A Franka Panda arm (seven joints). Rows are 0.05 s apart.
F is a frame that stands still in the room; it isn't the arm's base.
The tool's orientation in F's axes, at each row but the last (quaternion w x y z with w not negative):
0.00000 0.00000 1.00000 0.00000
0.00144 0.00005 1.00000 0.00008
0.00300 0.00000 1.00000 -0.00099
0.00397 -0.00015 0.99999 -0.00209
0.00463 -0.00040 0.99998 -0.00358
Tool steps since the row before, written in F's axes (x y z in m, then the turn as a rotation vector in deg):
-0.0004 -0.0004 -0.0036 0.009 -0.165 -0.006
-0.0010 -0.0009 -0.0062 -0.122 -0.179 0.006
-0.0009 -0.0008 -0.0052 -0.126 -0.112 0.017
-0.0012 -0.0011 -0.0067 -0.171 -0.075 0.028
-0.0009 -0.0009 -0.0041 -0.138 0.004 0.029
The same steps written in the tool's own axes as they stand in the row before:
0.0004 -0.0004 0.0036 -0.009 -0.165 0.006
0.0010 -0.0009 0.0062 0.122 -0.179 -0.006
0.0009 -0.0008 0.0052 0.126 -0.112 -0.018
0.0013 -0.0011 0.0067 0.171 -0.075 -0.029
0.0009 -0.0009 0.0041 0.138 0.004 -0.030

